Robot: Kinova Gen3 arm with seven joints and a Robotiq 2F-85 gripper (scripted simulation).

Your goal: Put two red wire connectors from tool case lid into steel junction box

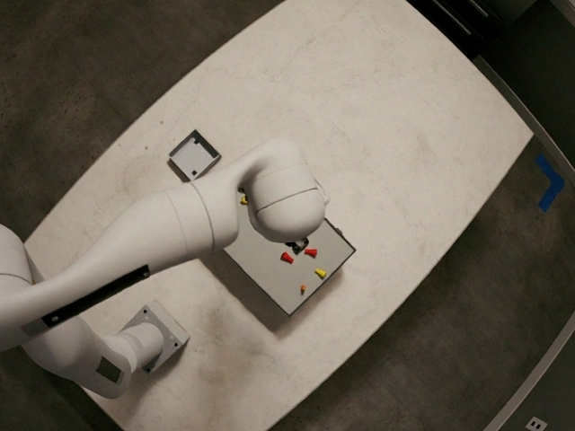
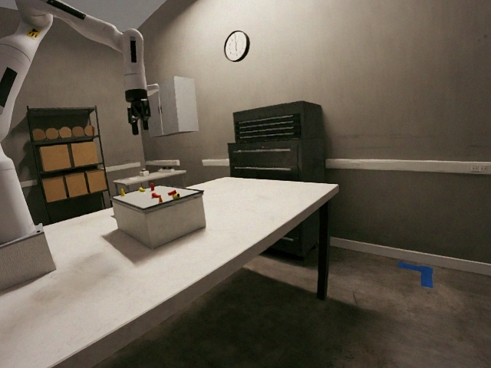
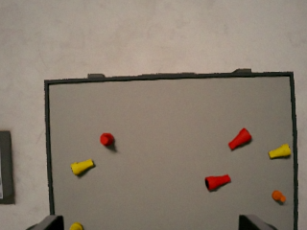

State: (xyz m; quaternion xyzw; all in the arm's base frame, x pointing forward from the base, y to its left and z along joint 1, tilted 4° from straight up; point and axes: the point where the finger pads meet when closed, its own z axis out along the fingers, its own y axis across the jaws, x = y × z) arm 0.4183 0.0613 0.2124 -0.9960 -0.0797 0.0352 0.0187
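My gripper is now 10 mm short of the tool case, 30 mm to the left of it and 250 mm above it.
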